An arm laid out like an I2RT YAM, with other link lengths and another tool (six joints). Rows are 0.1 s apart.
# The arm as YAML. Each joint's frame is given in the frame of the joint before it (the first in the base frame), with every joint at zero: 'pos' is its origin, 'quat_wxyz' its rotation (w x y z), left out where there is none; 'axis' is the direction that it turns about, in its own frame. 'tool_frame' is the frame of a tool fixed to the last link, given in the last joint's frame.
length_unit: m
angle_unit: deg
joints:
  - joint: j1
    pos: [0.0, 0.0, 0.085]
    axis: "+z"
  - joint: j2
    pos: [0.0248, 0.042, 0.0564]
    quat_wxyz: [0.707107, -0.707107, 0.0, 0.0]
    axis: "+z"
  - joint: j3
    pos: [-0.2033, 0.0, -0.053]
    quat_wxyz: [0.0, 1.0, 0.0, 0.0]
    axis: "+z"
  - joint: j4
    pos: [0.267, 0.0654, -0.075]
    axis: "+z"
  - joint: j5
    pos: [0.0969, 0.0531, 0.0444]
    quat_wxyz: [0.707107, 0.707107, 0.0, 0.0]
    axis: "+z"
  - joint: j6
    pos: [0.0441, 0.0, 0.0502]
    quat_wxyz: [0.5, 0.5, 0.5, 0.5]
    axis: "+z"
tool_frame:
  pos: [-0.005, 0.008, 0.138]
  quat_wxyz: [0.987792, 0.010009, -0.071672, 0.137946]
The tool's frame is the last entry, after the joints.
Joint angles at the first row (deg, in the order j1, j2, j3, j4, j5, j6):
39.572 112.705 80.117 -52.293 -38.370 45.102
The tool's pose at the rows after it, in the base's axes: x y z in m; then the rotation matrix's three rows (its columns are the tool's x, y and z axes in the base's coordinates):
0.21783, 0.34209, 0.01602; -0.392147, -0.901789, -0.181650; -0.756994, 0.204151, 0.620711; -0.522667, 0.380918, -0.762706
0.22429, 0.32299, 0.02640; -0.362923, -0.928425, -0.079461; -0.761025, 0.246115, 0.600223; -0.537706, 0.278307, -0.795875
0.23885, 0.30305, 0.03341; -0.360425, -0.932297, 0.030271; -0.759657, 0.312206, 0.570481; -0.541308, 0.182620, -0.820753
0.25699, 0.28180, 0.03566; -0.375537, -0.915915, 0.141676; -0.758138, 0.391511, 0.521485; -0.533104, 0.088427, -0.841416
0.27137, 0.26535, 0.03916; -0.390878, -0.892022, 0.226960; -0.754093, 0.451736, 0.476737; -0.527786, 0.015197, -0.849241
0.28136, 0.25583, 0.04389; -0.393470, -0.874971, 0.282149; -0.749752, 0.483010, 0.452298; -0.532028, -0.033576, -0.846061
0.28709, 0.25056, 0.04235; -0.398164, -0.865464, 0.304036; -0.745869, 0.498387, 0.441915; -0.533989, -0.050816, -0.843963
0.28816, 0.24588, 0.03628; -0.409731, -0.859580, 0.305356; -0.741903, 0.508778, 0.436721; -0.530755, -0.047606, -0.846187
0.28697, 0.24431, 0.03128; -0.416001, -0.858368, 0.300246; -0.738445, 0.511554, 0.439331; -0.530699, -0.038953, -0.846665
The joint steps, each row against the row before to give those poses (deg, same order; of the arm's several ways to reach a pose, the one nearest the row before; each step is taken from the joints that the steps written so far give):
-0.109 -6.577 -4.436 2.209 5.683 -0.743
-0.701 -8.242 -6.034 1.397 5.333 0.261
-1.485 -6.009 -4.043 1.115 5.311 0.788
-1.683 -4.197 -3.061 1.335 5.749 1.202
-1.245 -2.906 -1.856 0.873 4.480 1.028
-0.831 -1.903 -0.985 0.722 2.601 0.284
-0.744 -0.372 -0.785 1.004 0.852 -0.045
-0.721 0.000 -1.183 0.897 -0.065 0.000
-0.328 -0.001 -1.027 0.787 -0.459 0.023

